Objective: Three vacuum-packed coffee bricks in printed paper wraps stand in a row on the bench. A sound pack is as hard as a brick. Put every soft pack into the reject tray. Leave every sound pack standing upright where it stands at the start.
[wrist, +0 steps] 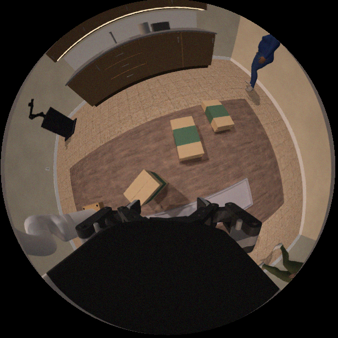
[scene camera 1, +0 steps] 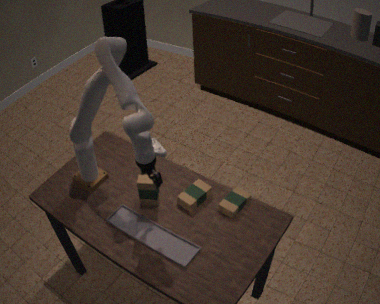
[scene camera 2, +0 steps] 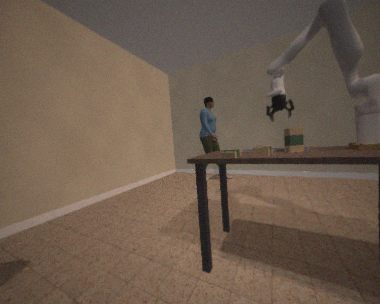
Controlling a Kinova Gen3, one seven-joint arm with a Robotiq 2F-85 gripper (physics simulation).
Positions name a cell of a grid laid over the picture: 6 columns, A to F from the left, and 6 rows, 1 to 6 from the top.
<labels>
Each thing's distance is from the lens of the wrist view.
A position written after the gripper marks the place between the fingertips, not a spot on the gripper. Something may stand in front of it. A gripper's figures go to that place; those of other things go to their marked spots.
gripper (wrist: C4): 0.15 m
grey reject tray (wrist: E4): 0.42 m
</labels>
